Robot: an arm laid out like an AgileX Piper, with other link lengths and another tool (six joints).
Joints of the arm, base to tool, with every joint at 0 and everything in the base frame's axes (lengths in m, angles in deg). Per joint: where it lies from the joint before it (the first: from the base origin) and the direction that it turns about. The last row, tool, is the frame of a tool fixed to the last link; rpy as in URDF.
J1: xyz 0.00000 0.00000 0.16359 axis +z
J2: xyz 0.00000 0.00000 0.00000 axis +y
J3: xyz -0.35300 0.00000 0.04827 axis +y
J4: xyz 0.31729 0.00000 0.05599 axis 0.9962 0 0.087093
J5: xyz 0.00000 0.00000 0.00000 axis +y
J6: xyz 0.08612 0.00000 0.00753 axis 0.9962 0 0.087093
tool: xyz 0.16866 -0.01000 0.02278 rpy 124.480 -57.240 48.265
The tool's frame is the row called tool.
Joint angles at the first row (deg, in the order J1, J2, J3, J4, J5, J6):
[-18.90, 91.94, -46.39, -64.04, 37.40, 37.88]
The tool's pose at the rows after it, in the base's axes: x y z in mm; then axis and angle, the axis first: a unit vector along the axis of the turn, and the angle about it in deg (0 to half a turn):
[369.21 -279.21 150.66 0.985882 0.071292 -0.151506 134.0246]
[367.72 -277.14 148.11 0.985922 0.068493 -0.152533 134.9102]
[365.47 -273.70 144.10 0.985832 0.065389 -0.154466 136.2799]
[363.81 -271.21 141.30 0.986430 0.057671 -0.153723 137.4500]
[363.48 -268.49 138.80 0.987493 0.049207 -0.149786 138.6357]
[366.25 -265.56 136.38 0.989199 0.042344 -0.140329 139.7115]
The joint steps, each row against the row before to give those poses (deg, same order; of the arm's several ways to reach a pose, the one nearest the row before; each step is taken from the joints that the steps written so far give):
[0.00, 0.00, 0.00, 0.62, -0.10, -0.23]
[0.00, 0.00, 0.00, 1.33, 0.00, -0.58]
[0.00, 0.00, 0.00, 2.12, 0.00, -1.07]
[0.00, 0.00, 0.00, 1.50, 0.00, -0.09]
[0.00, 0.00, 0.00, 1.34, -0.28, 0.24]
[0.00, 0.11, 0.00, 0.79, -0.92, 0.73]

